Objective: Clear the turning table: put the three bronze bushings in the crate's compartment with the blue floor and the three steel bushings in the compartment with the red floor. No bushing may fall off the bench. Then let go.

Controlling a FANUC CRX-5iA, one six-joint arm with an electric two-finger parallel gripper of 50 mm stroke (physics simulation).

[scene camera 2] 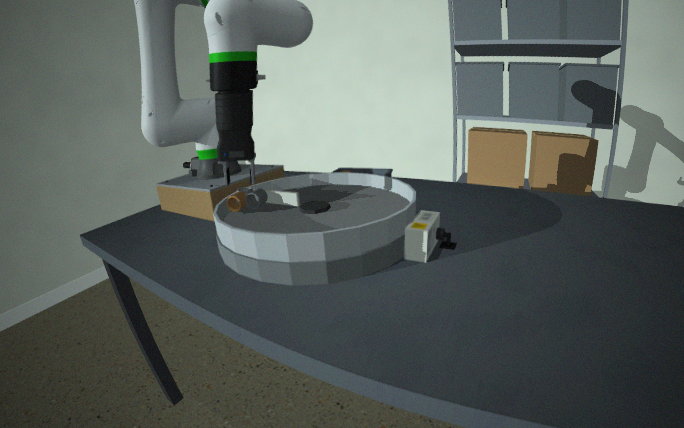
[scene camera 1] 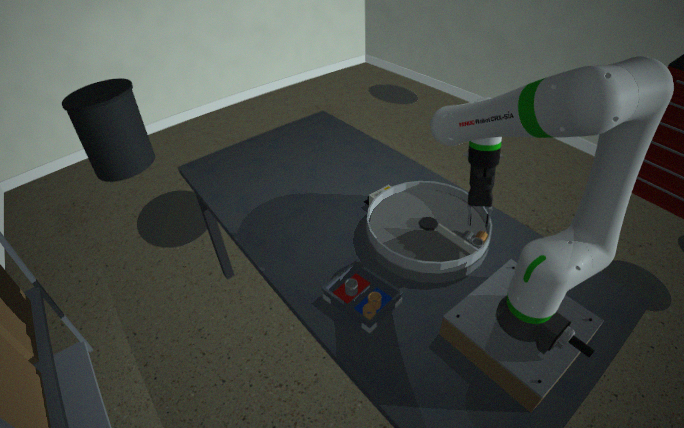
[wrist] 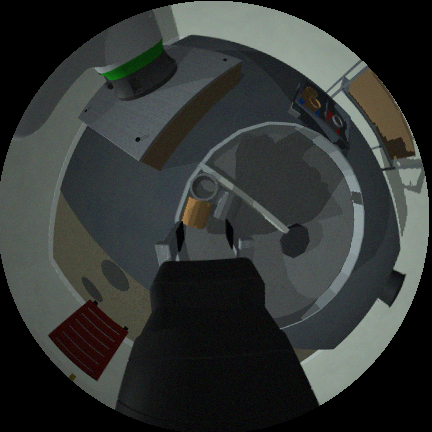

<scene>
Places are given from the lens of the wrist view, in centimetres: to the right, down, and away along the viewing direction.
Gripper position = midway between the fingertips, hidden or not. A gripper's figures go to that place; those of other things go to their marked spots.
my gripper [wrist: 204, 228]: -1, 1, 16
turning table [wrist: 301, 202]: 16, -3, 22
crate [wrist: 316, 120]: 25, -23, 21
The marked spots on the turning table and the crate are 22 cm apart.
</scene>
